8 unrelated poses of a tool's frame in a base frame.
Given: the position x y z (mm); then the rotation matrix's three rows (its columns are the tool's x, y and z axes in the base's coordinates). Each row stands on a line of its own.
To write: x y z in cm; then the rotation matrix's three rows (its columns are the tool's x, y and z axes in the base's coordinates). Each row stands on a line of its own. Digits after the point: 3 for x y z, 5 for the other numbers.
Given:
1:
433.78 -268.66 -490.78
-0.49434 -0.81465 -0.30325
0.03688 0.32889 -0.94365
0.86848 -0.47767 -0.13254
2:
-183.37 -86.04 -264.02
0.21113 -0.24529 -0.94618
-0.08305 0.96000 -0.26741
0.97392 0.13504 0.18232
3:
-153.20 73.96 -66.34
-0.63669 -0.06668 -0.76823
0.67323 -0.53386 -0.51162
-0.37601 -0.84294 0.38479
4:
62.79 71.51 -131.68
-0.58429 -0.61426 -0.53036
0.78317 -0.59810 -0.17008
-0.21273 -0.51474 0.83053
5:
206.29 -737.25 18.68
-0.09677 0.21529 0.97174
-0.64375 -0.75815 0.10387
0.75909 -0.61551 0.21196
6:
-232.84 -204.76 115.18
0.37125 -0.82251 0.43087
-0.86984 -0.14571 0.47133
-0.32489 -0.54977 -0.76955
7:
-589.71 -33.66 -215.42
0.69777 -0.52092 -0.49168
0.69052 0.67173 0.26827
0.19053 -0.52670 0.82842
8:
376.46 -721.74 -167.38
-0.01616 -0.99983 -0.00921
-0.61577 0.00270 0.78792
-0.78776 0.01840 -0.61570
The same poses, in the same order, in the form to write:
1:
43.378 -26.866 -49.078
-0.49434 -0.81465 -0.30325
0.03688 0.32889 -0.94365
0.86848 -0.47767 -0.13254

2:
-18.337 -8.604 -26.402
0.21113 -0.24529 -0.94618
-0.08305 0.96000 -0.26741
0.97392 0.13504 0.18232

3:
-15.320 7.396 -6.634
-0.63669 -0.06668 -0.76823
0.67323 -0.53386 -0.51162
-0.37601 -0.84294 0.38479

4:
6.279 7.151 -13.168
-0.58429 -0.61426 -0.53036
0.78317 -0.59810 -0.17008
-0.21273 -0.51474 0.83053

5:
20.629 -73.725 1.868
-0.09677 0.21529 0.97174
-0.64375 -0.75815 0.10387
0.75909 -0.61551 0.21196

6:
-23.284 -20.476 11.518
0.37125 -0.82251 0.43087
-0.86984 -0.14571 0.47133
-0.32489 -0.54977 -0.76955

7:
-58.971 -3.366 -21.542
0.69777 -0.52092 -0.49168
0.69052 0.67173 0.26827
0.19053 -0.52670 0.82842

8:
37.646 -72.174 -16.738
-0.01616 -0.99983 -0.00921
-0.61577 0.00270 0.78792
-0.78776 0.01840 -0.61570

